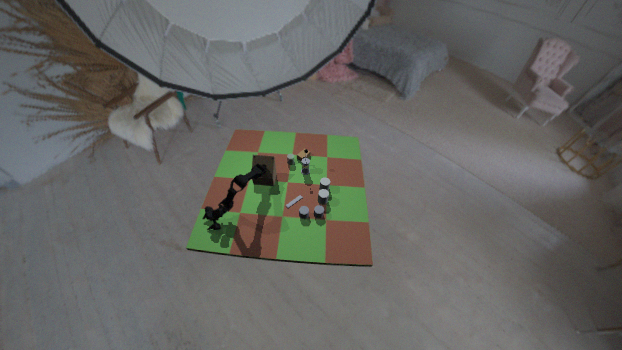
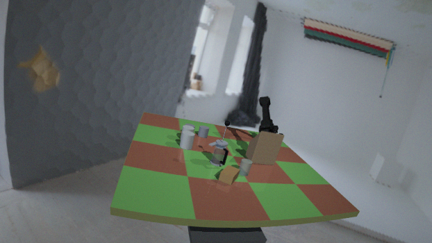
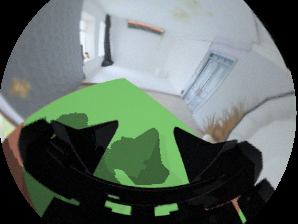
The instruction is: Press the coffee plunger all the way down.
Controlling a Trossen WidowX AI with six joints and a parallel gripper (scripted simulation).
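Now: the coffee press 74 cm ahead of my gripper tip, 54 cm to the left of it and 10 cm above it. The rest, counted from my gripper tip: flat bar: 65 cm ahead, 22 cm to the left, 1 cm below; tan cube: 73 cm ahead, 70 cm to the left, 1 cm above.
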